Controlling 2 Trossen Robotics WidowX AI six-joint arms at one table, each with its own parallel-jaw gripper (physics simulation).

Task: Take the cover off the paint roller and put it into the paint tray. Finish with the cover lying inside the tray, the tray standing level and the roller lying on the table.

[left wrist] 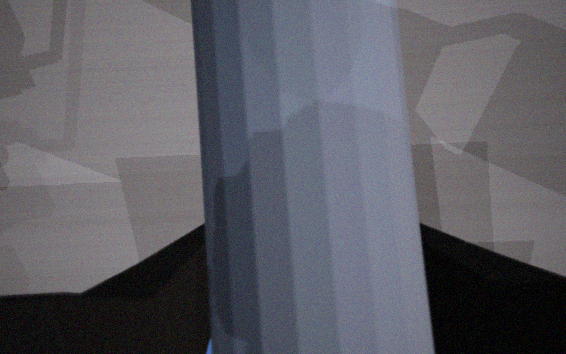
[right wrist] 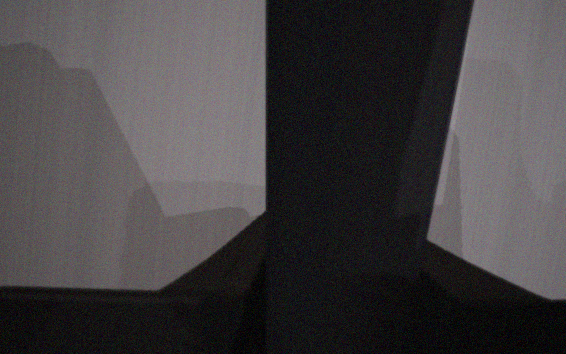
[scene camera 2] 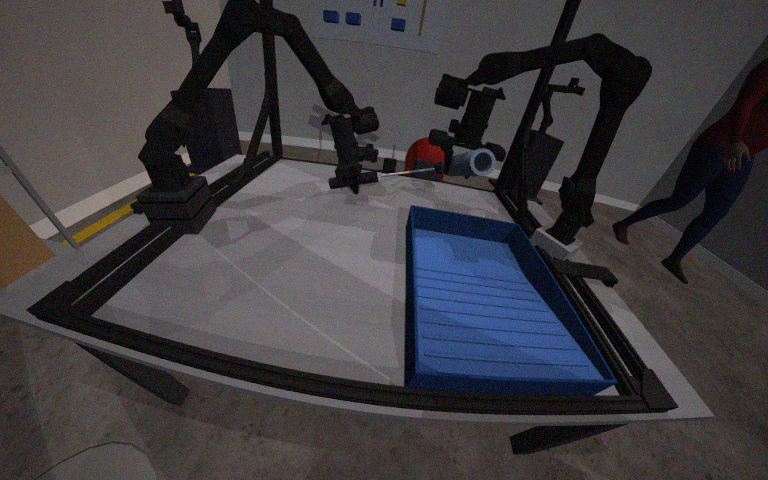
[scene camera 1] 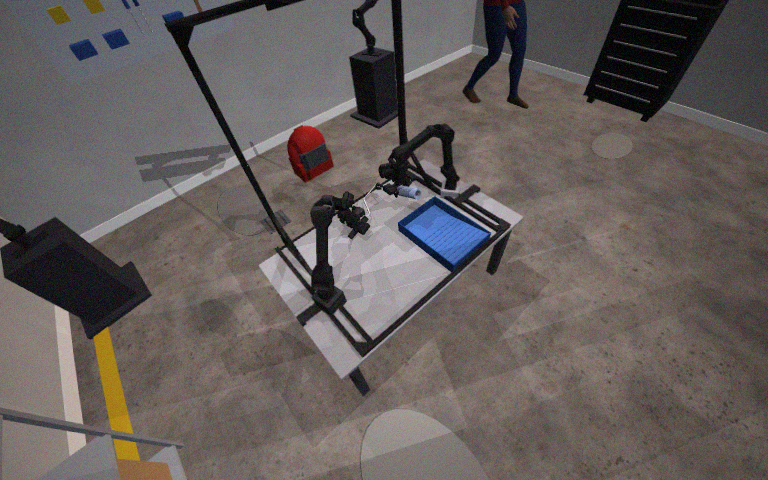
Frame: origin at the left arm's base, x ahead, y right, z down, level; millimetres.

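Seen in the pictures: left gripper, fingertip midpoint: [left wrist: 301, 223] [scene camera 2: 455, 176] [scene camera 1: 400, 195]; right gripper, fingertip midpoint: [scene camera 2: 357, 192]; left arm's base, origin of the base link: [scene camera 2: 560, 235] [scene camera 1: 450, 186]; right arm's base, origin of the base link: [scene camera 2: 172, 185] [scene camera 1: 327, 294].
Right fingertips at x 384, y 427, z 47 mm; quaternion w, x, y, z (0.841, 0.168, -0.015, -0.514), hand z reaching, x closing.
Pixels of each thing's middle, then the offset from my right fingertips to it. "spot": a spot on its surface instead. Level surfaces: height alone.
- pale blue cover, body centre: [scene camera 2: 463, 164] [scene camera 1: 403, 191] dz -151, dx -185, dy -195 mm
- roller's dark handle, surface spot: [right wrist: 350, 125] [scene camera 2: 368, 172] spot: dz -62, dx -30, dy -2 mm
- roller's thin pale wire, surface spot: [scene camera 2: 410, 171] spot: dz -31, dx -222, dy +45 mm
- blue paint tray, body centre: [scene camera 2: 482, 282] [scene camera 1: 442, 231] dz -24, dx -54, dy -428 mm
- table, its level: dz +8 mm
The pale blue cover [scene camera 1: 408, 191] [scene camera 2: 461, 163] [left wrist: 320, 175] is in my left gripper [scene camera 1: 403, 189] [scene camera 2: 472, 156] [left wrist: 301, 223], above the back of the table, behind the tray. Its hollow end faces scene camera 2. My right gripper [scene camera 1: 357, 221] [scene camera 2: 352, 176] [right wrist: 319, 219] is shut on the roller's dark handle [scene camera 2: 369, 177] [right wrist: 350, 125]. The roller's thin pale wire [scene camera 1: 367, 206] [scene camera 2: 410, 171] runs from the handle towards the cover. Whether the roller's core is still inside the cover is hidden. The blue paint tray [scene camera 1: 427, 249] [scene camera 2: 411, 316] stands level on the table, empty.
Black rails [scene camera 2: 283, 386] run around the table [scene camera 2: 317, 316]. A post and frame [scene camera 1: 220, 124] rise at the back. The left arm's base stands beside the tray at the right. A red helmet-like object [scene camera 1: 306, 151] [scene camera 2: 423, 153] is behind the table.
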